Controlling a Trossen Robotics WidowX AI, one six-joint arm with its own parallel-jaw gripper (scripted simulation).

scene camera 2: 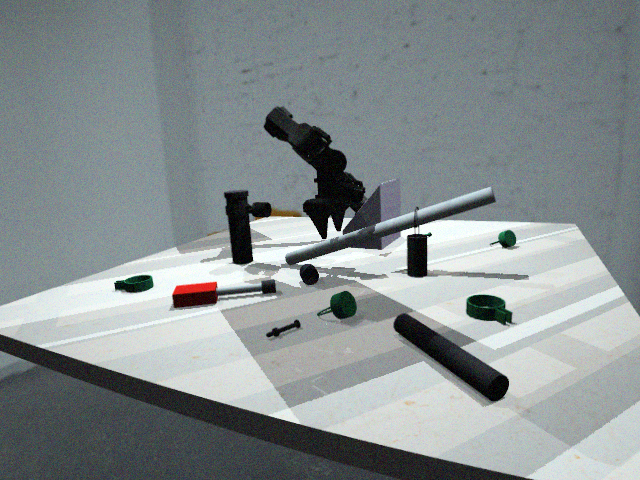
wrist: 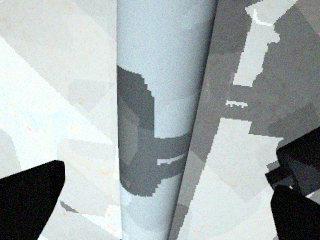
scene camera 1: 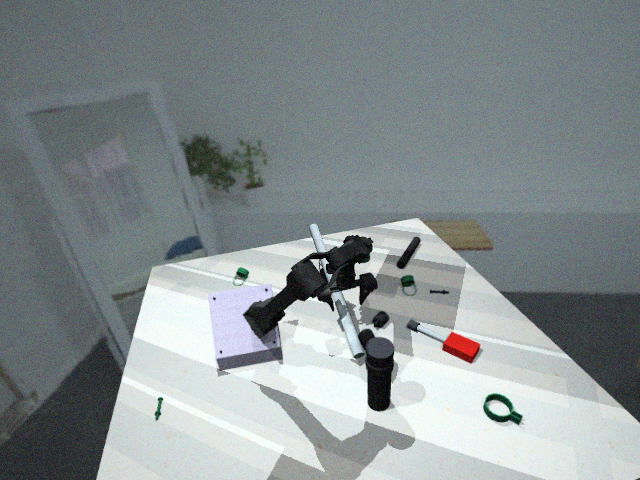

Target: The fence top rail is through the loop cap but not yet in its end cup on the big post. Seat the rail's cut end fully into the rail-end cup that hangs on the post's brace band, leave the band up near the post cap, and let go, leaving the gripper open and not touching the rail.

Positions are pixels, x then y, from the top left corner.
Scene:
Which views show the red-handled tool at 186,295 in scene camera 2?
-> Scene camera 2 and scene camera 1 only.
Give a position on a big black post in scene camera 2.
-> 239,227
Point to a grey top rail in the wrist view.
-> At 161,59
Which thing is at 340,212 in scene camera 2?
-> My gripper.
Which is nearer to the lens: the black tube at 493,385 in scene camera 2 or the red-handled tool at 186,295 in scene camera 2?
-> The black tube.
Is my gripper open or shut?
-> Open.

